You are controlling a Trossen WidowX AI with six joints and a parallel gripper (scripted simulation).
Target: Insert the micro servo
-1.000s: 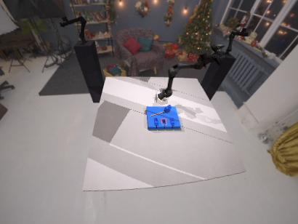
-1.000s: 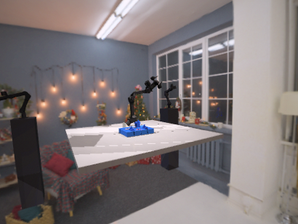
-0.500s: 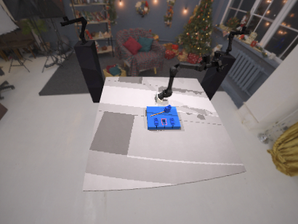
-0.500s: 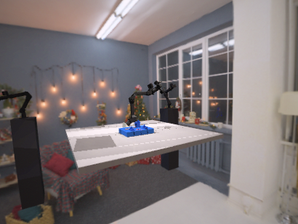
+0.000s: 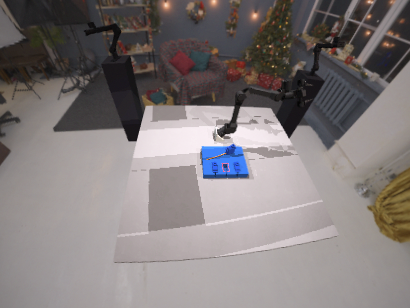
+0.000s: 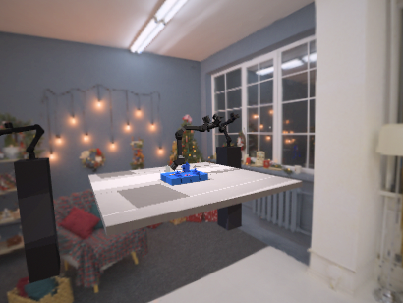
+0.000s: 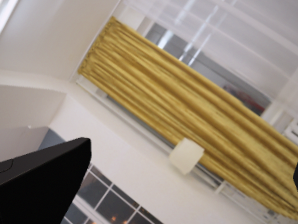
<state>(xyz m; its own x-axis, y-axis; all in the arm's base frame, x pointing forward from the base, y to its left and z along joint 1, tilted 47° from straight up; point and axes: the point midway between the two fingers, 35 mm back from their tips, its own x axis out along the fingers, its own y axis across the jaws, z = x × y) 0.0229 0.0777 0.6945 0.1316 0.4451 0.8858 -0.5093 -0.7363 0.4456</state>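
My gripper tip is now 18 cm short of the blue deck, 60 cm to the left of it and 45 cm above it.
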